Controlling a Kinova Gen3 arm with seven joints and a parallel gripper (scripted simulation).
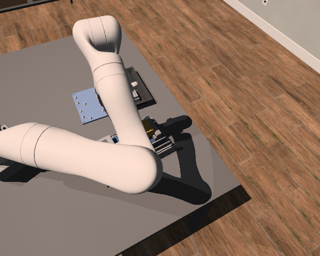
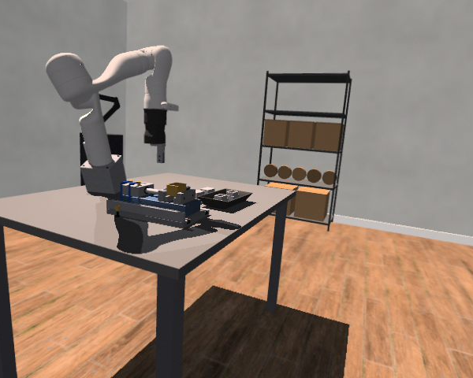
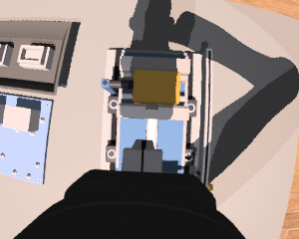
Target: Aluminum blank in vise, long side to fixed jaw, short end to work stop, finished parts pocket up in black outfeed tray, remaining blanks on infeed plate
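Now: the yellow brass blank 7 cm ahead of my hand, 2 cm to the right of it and 10 cm below it. Round my hand: vise (1 cm ahead, 1 cm to the right, 16 cm below); fixed jaw (11 cm ahead, 2 cm to the right, 12 cm below); infeed plate (2 cm ahead, 29 cm to the left, 19 cm below).
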